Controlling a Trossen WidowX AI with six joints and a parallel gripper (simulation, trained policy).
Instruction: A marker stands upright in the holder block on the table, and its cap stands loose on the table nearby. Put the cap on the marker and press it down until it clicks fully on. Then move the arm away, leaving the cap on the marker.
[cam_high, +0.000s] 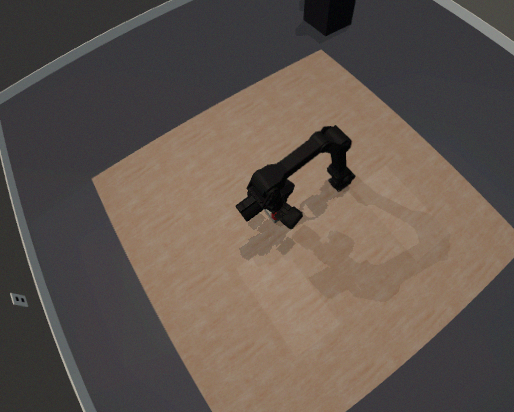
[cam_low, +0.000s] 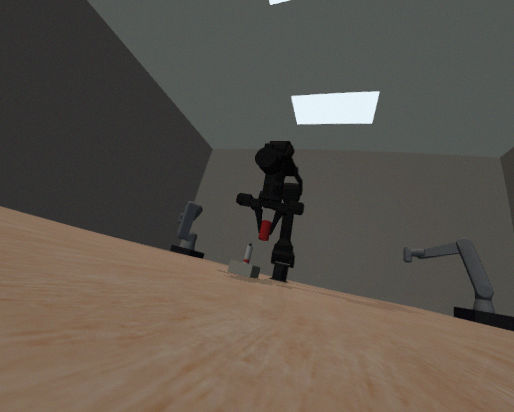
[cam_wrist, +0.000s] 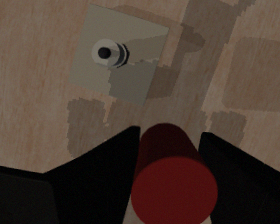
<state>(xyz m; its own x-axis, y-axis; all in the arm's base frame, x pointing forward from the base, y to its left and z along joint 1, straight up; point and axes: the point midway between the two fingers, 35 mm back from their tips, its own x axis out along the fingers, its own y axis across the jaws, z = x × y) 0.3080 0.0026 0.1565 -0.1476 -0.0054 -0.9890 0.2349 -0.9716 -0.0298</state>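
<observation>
Now: the grey holder block 3 cm behind my gripper tip, 4 cm to the right of it and 11 cm below it. Also, from my gripper tip: red cap (1 cm ahead, 1 cm above).
</observation>
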